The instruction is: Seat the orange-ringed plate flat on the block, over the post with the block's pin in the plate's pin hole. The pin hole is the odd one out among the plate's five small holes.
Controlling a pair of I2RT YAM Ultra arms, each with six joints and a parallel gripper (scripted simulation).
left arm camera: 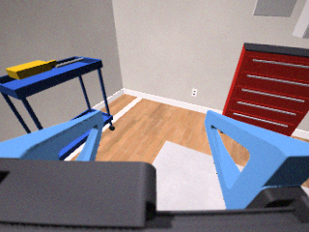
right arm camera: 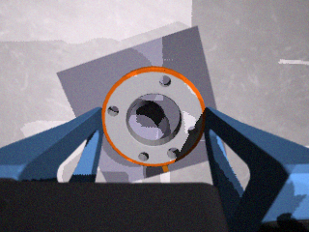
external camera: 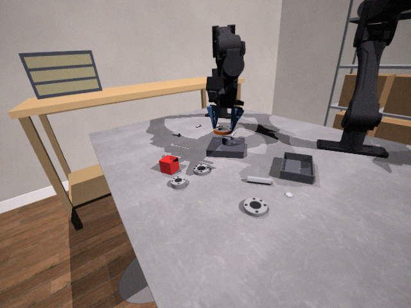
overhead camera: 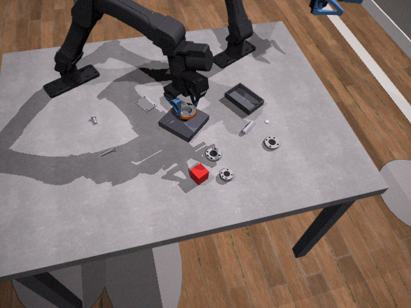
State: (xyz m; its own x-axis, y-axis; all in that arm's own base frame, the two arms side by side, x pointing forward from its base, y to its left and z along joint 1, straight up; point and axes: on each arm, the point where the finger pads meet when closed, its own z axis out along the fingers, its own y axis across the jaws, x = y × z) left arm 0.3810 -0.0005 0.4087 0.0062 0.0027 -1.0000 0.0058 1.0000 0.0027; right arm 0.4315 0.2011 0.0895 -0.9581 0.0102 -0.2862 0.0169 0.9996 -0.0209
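Now: the dark block 40 mm behind my right hand, 20 mm to the right of it and 70 mm below it. Also, from my right hand: dark tray: 60 mm behind, 240 mm to the left, 80 mm below; red cube: 210 mm ahead, 20 mm to the right, 70 mm below; bolt: 40 mm ahead, 260 mm to the right, 80 mm below.
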